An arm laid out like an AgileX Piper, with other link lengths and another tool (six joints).
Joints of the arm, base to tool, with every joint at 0 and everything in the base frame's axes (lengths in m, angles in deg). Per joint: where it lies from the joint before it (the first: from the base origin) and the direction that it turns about. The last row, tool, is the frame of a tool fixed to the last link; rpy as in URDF.
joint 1: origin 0 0 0.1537 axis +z
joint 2: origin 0 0 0 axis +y
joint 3: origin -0.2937 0 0.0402 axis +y
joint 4: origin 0.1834 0 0.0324 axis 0.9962 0 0.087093
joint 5: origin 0 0 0 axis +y
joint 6: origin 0.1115 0 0.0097 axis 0.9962 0 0.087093
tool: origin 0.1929 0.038 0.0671 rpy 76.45 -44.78 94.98
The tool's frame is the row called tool.
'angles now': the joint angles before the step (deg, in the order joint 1, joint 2, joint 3, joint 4, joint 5, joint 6). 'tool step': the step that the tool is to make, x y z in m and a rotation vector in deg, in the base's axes. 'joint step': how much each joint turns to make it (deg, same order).
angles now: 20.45 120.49 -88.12 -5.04 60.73 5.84
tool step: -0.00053 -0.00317 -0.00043 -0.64 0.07 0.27
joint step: 0.01 0.00 0.00 -0.63 0.29 0.00
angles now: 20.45 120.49 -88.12 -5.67 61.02 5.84
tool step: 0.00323 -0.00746 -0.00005 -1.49 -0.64 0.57
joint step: 0.01 0.01 -0.01 -1.84 -0.05 0.29
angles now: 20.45 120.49 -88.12 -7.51 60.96 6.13
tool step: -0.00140 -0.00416 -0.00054 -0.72 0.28 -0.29
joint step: 0.00 0.01 -0.01 -0.62 0.58 0.51
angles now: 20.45 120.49 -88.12 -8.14 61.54 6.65
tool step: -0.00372 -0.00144 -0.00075 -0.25 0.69 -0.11
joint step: 0.00 0.00 0.00 0.06 0.74 -0.01
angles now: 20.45 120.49 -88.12 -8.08 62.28 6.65
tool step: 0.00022 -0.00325 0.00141 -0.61 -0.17 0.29
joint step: 0.00 -0.23 0.01 -0.69 0.28 -0.01
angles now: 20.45 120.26 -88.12 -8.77 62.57 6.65
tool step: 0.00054 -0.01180 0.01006 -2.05 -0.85 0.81
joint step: 0.00 -1.49 -0.11 -2.34 1.54 -0.01
